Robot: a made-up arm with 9 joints. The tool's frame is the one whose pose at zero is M. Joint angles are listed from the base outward.
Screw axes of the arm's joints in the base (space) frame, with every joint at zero. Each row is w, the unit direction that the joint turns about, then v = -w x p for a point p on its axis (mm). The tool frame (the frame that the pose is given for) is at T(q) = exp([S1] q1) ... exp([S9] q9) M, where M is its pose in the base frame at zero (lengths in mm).
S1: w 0 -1 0 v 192.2 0.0 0.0
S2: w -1 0 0 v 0.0 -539.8 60.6
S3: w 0 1 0 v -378.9 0.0 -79.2
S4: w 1 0 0 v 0.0 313.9 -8.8
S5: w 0 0 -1 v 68.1 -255.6 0.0
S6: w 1 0 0 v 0.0 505.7 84.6
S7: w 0 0 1 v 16.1 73.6 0.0
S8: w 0 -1 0 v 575.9 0.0 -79.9
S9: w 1 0 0 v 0.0 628.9 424.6
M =
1 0 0 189.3
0 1 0 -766.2
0 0 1 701.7
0 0 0 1
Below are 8 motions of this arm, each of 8 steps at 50 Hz.
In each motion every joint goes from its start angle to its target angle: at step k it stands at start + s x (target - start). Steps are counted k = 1, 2, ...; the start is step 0. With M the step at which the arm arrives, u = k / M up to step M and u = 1 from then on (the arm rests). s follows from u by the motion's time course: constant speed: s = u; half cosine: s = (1 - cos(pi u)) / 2; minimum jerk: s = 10 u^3 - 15 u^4 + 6 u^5.
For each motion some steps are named. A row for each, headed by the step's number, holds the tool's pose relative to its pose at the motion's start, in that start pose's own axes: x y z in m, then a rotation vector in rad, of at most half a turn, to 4 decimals.
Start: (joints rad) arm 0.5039 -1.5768 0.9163 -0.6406 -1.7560 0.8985 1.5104 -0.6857 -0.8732
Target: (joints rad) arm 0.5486 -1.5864 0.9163 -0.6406 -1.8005 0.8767 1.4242 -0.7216 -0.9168
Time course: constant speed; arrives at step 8
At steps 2, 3, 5, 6, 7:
2: 0.0129 0.0105 -0.0227 0.0141 0.0131 0.0143
3: 0.0193 0.0160 -0.0339 0.0210 0.0197 0.0217
5: 0.0320 0.0275 -0.0561 0.0348 0.0327 0.0367
6: 0.0384 0.0334 -0.0671 0.0416 0.0391 0.0444
7: 0.0447 0.0395 -0.0780 0.0483 0.0455 0.0522

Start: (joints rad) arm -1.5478 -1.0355 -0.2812 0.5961 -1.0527 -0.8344 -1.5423 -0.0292 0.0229
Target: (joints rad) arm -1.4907 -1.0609 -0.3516 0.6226 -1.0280 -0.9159 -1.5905 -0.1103 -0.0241
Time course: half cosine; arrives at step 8
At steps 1, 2, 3, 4, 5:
1: -0.0026 -0.0023 -0.0019 0.0022 -0.0009 -0.0025
2: -0.0101 -0.0087 -0.0076 0.0085 -0.0035 -0.0095
3: -0.0213 -0.0182 -0.0165 0.0181 -0.0070 -0.0202
4: -0.0345 -0.0291 -0.0275 0.0299 -0.0107 -0.0328
5: -0.0477 -0.0398 -0.0392 0.0419 -0.0140 -0.0455

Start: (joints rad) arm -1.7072 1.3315 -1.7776 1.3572 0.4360 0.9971 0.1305 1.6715 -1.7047
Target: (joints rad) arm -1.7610 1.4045 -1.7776 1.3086 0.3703 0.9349 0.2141 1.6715 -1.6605
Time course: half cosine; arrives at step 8
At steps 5, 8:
5: 0.0246 0.0446 -0.0114 0.0820 -0.0412 0.0664
8: 0.0347 0.0661 -0.0167 0.1198 -0.0567 0.0982

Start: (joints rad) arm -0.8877 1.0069 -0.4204 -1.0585 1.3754 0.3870 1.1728 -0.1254 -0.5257
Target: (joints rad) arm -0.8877 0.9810 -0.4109 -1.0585 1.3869 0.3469 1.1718 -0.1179 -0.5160
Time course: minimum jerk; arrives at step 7
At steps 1, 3, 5, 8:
1: 0.0002 0.0000 -0.0006 0.0003 0.0011 0.0002
3: 0.0025 0.0005 -0.0088 0.0045 0.0180 0.0026
5: 0.0057 0.0014 -0.0205 0.0105 0.0418 0.0063
8: 0.0066 0.0016 -0.0240 0.0123 0.0488 0.0074

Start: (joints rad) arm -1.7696 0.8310 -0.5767 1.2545 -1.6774 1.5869 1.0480 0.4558 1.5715
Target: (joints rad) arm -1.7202 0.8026 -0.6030 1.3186 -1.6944 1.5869 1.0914 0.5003 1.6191
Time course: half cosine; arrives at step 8
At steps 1, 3, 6, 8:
1: -0.0001 -0.0031 -0.0026 0.0042 0.0032 -0.0017
3: -0.0015 -0.0249 -0.0212 0.0342 0.0257 -0.0143
6: -0.0081 -0.0682 -0.0605 0.0971 0.0687 -0.0403
8: -0.0108 -0.0796 -0.0714 0.1146 0.0796 -0.0475

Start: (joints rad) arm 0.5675 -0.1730 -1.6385 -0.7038 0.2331 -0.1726 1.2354 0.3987 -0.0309
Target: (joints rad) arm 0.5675 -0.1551 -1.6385 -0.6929 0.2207 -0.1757 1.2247 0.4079 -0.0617
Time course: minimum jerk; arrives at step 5
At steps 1, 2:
1: 0.0004 0.0004 0.0009 -0.0019 -0.0014 0.0009
2: 0.0020 0.0022 0.0050 -0.0105 -0.0078 0.0047

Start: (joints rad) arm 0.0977 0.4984 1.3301 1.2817 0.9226 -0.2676 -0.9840 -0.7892 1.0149
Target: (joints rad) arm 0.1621 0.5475 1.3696 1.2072 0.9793 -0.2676 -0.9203 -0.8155 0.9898
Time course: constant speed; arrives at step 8
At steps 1, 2, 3, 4, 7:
1: 0.0039 -0.0015 0.0004 0.0030 0.0037 0.0019
2: 0.0078 -0.0031 0.0007 0.0060 0.0073 0.0038
3: 0.0117 -0.0047 0.0011 0.0090 0.0109 0.0056
4: 0.0156 -0.0063 0.0014 0.0120 0.0146 0.0072
7: 0.0273 -0.0115 0.0022 0.0210 0.0254 0.0117

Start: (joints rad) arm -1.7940 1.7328 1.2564 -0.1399 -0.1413 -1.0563 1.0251 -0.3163 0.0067
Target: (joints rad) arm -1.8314 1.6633 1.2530 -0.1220 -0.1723 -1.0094 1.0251 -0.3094 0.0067
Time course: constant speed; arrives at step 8
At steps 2, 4, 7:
2: -0.0055 0.0026 0.0239 -0.0176 -0.0253 0.0038
4: -0.0111 0.0058 0.0477 -0.0352 -0.0505 0.0081
7: -0.0196 0.0117 0.0829 -0.0617 -0.0881 0.0157

